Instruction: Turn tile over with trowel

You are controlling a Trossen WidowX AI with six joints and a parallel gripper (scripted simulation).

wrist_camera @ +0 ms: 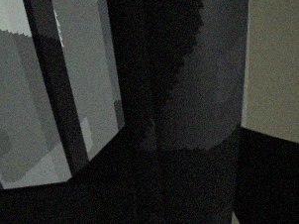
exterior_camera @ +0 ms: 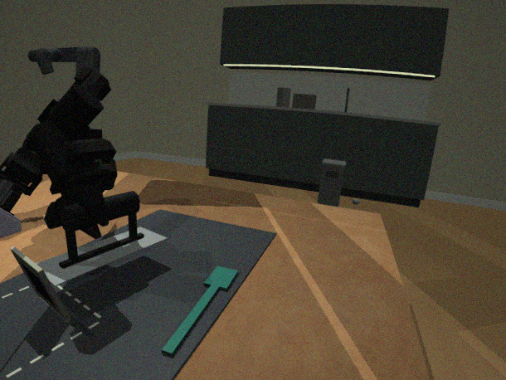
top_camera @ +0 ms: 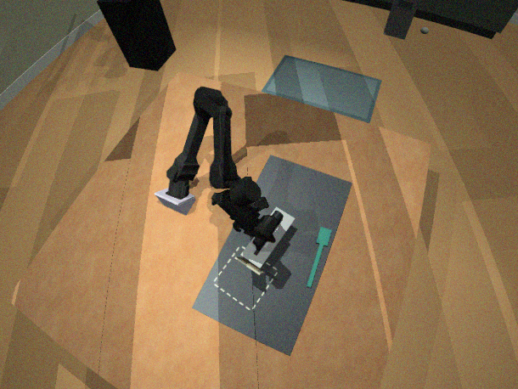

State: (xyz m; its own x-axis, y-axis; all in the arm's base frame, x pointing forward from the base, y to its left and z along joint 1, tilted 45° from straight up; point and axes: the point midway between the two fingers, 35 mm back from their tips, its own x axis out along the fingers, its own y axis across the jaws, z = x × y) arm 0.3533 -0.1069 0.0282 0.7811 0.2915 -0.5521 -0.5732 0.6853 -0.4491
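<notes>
The dark mat lies 120 mm below my gripper tip, 40 mm to the left of it and 10 mm ahead of it. Round my gripper tip: teal long-handled spatula 150 mm ahead, 100 mm below, 50 mm to the left; then tile 80 mm to the right, 50 mm below, 40 mm behind.
</notes>
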